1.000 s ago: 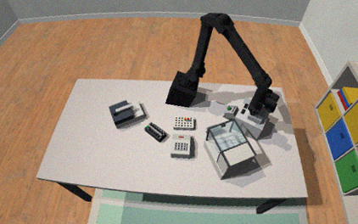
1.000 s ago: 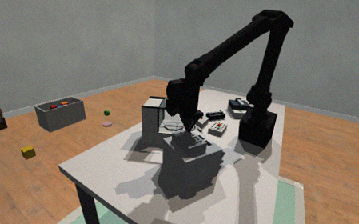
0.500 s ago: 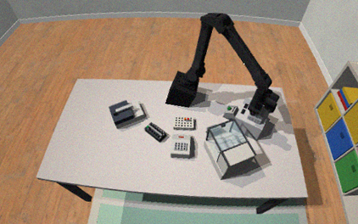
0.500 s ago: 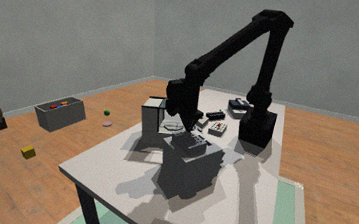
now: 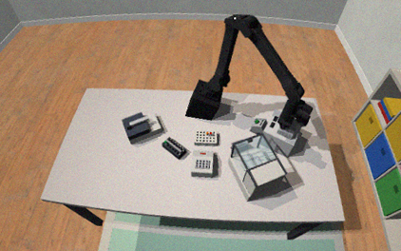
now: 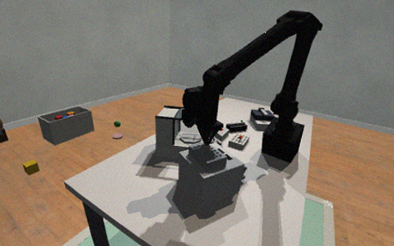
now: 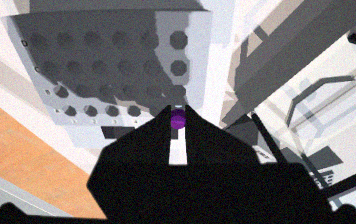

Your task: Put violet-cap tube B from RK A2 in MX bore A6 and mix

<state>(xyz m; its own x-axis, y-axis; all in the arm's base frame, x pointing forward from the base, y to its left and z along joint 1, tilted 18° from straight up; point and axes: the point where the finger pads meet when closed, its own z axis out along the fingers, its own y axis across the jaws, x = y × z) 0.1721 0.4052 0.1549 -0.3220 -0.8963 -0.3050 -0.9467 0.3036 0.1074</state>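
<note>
Right now the tube B is 20 mm below my hand. Also, from my hand: mixer block: 40 mm to the left, 30 mm below, 30 mm behind; then green start key: 130 mm to the right, 110 mm below, 90 mm behind; then print key: 210 mm to the right, 110 mm below, 70 mm ahead.
</note>
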